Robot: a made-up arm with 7 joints. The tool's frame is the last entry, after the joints.
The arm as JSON. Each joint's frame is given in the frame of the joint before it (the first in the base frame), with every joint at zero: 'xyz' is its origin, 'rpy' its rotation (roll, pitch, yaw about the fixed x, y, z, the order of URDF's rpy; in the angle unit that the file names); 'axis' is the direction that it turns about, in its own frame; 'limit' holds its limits. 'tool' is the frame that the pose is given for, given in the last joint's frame.
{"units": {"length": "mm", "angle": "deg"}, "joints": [
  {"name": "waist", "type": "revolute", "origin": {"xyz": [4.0, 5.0, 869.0], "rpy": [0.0, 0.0, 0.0]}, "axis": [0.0, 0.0, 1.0], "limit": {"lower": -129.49, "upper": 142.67}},
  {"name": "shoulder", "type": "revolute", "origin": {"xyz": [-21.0, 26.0, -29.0], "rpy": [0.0, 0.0, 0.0]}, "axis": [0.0, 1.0, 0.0], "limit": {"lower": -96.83, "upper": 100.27}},
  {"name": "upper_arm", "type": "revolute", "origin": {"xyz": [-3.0, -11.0, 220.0], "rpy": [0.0, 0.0, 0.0]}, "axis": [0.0, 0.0, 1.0], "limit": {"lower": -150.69, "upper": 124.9}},
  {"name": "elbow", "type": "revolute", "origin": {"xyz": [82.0, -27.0, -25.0], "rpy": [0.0, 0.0, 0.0]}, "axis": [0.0, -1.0, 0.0], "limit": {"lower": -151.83, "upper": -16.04}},
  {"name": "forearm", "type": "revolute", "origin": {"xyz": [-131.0, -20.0, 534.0], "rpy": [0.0, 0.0, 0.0]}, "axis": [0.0, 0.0, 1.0], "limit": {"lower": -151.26, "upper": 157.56}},
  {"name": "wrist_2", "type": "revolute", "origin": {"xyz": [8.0, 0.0, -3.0], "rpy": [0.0, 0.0, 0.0]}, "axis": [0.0, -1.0, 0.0], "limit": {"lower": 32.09, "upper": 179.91}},
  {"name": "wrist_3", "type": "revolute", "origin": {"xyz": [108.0, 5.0, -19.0], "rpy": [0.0, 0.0, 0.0]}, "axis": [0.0, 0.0, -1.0], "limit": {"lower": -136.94, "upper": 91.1}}
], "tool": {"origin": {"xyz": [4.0, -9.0, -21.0], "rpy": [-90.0, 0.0, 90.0]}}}
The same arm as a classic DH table. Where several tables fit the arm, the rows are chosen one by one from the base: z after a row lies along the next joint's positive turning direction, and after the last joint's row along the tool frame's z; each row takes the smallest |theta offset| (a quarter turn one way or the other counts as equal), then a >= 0, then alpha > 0; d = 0 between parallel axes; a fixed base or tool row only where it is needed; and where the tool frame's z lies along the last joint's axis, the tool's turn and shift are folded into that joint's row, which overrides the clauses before.
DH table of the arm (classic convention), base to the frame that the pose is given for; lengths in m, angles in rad. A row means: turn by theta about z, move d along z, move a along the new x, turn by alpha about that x. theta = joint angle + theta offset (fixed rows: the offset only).
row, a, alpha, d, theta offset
base (fixed), 0.0064, 0, 0, 0.8961
waist, -0.021, -1.5708, 0.84, -0.8961
shoulder, -0.003, 1.5708, 0.015, 0
upper_arm, 0.082, 1.5708, 0.195, 0
elbow, -0.131, -1.5708, 0.047, 0
forearm, 0.008, 1.5708, 0.531, 0
wrist_2, 0.108, 1.5708, -0.005, 0
wrist_3, 0.009, -1.5708, 0.04, 1.5708
tool (fixed), 0, 0, -0.004, 3.1416
Joint limits (rad, base to tool): -2.26..2.4901 -1.69..1.75 -2.63..2.1799 -2.6499..-0.28 -2.64..2.7499 0.5601..3.14 -2.3901..1.59

